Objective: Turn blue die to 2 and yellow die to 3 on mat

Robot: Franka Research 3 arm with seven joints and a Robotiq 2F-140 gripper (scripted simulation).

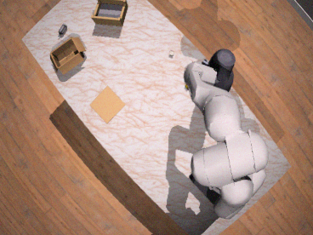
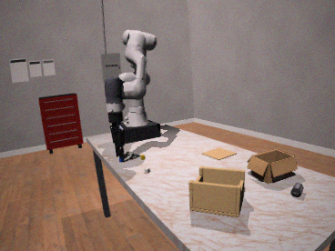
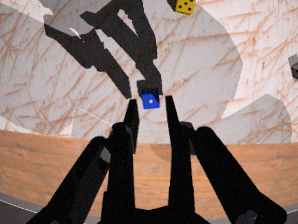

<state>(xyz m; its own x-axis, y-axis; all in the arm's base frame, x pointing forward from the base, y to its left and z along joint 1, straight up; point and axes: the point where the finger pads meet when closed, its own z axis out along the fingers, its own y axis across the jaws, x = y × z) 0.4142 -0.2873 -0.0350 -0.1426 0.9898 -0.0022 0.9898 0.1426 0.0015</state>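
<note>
My gripper is now 50 mm above the blue die and 10 mm to the right of it. Round my hand: yellow die: 120 mm to the left, 50 mm below, 30 mm ahead; white die: 210 mm ahead, 60 mm to the left, 50 mm below; tan mat: 490 mm to the left, 240 mm ahead, 60 mm below.
</note>
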